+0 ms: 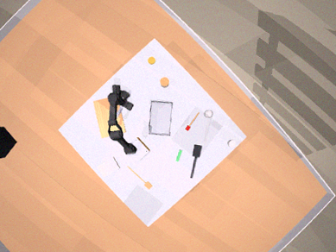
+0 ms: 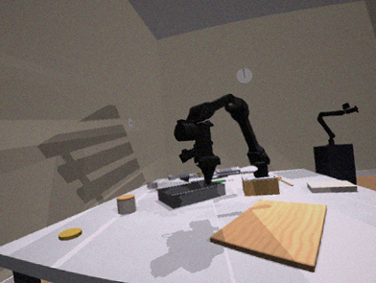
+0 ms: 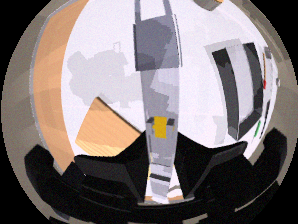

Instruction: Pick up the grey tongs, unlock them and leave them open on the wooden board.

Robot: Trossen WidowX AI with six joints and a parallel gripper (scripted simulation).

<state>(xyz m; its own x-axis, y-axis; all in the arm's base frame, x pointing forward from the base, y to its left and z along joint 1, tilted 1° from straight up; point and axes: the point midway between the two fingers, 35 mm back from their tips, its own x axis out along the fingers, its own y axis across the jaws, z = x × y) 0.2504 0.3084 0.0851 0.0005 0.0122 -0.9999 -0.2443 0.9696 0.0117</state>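
Right now my gripper tip is 40 mm below the yellow lock piece, 20 mm short of it and 10 mm to the right of it. Also, from my gripper tip: roasting tin 300 mm to the right, 120 mm ahead, 100 mm below; wooden board 200 mm behind, 120 mm below, 70 mm to the left; yellow disc 460 mm ahead, 150 mm to the left, 120 mm below.
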